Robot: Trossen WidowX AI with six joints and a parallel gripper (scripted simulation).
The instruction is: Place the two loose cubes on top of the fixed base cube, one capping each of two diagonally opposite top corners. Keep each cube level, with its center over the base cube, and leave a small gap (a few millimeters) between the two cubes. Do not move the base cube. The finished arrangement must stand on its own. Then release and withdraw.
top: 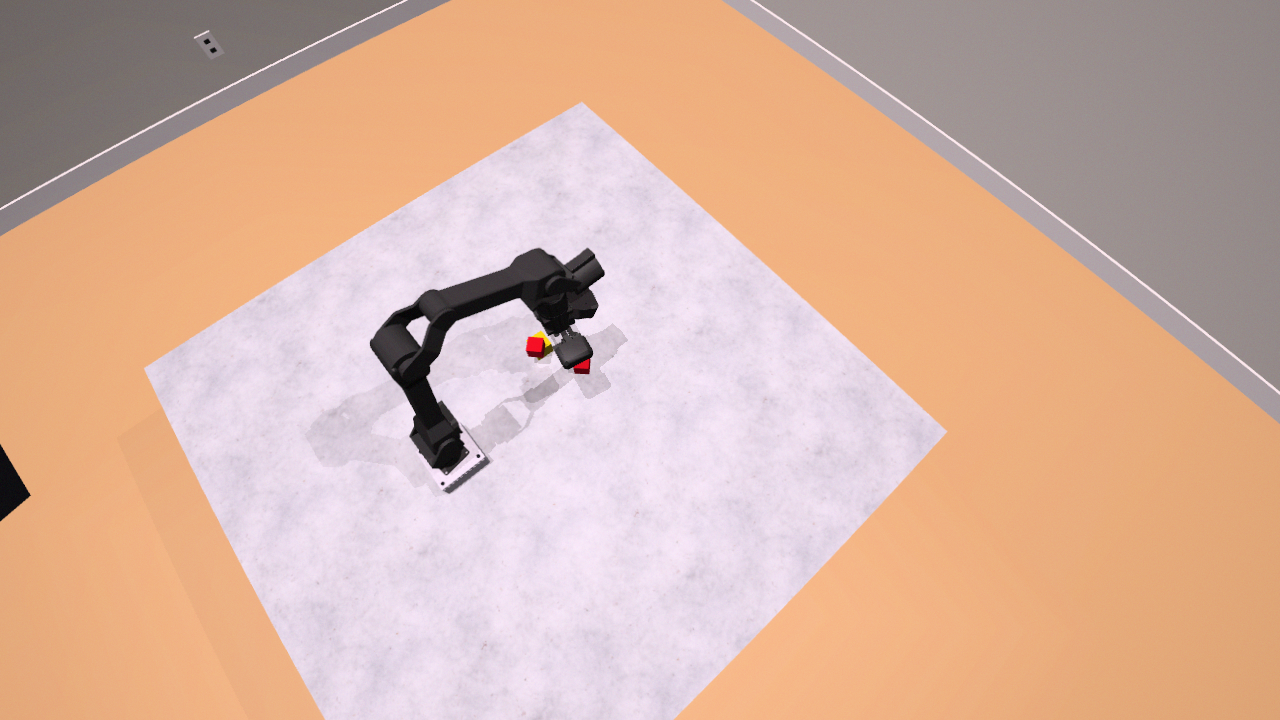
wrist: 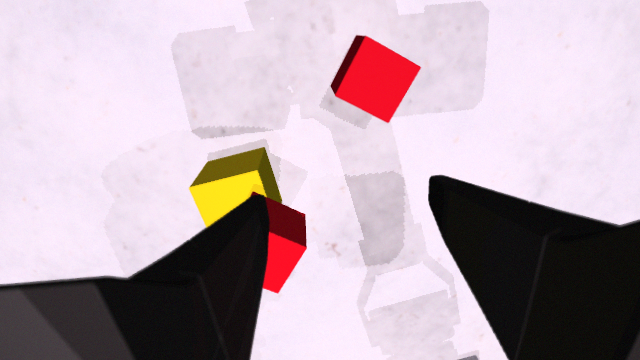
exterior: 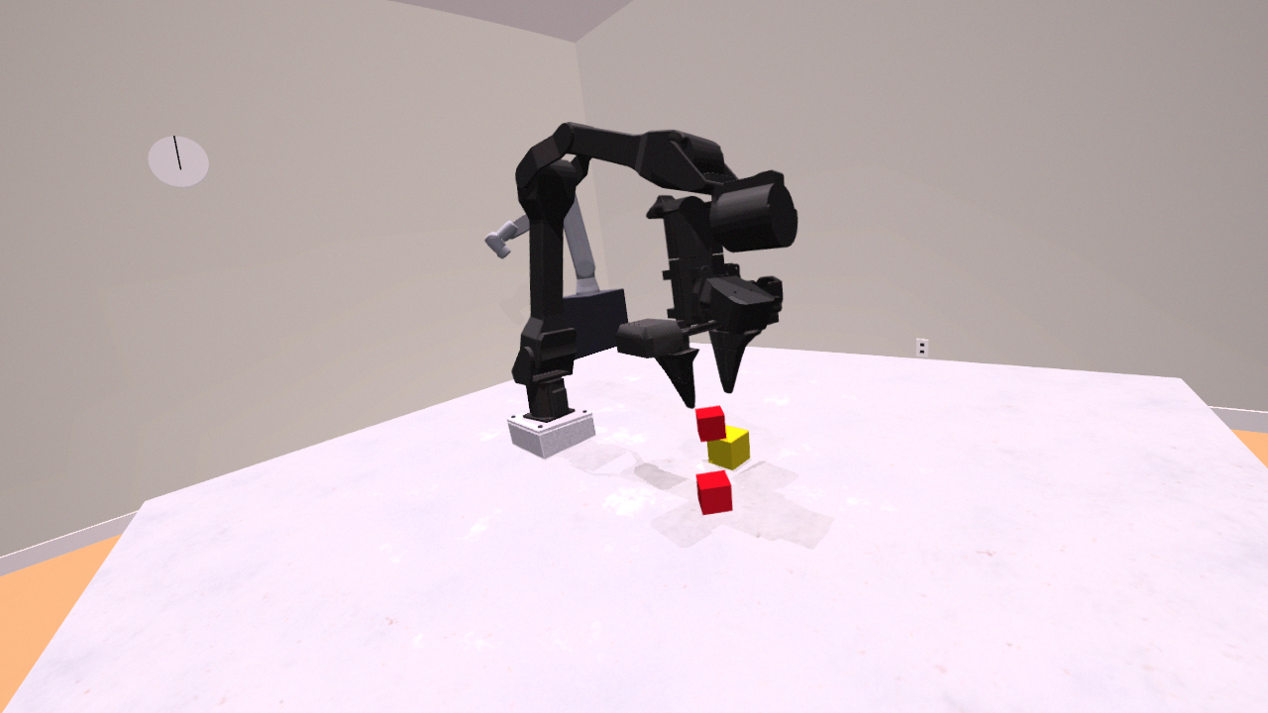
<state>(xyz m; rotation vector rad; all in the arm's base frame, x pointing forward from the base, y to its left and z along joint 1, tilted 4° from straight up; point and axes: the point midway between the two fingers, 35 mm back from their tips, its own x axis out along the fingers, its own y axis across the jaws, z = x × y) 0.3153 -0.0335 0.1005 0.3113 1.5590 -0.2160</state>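
My gripper tip is now 10 mm short of the red cube, 30 mm to the left of it and 90 mm above it. Also, from my gripper tip: yellow base cube: 20 mm behind, 70 mm to the left, 90 mm below.
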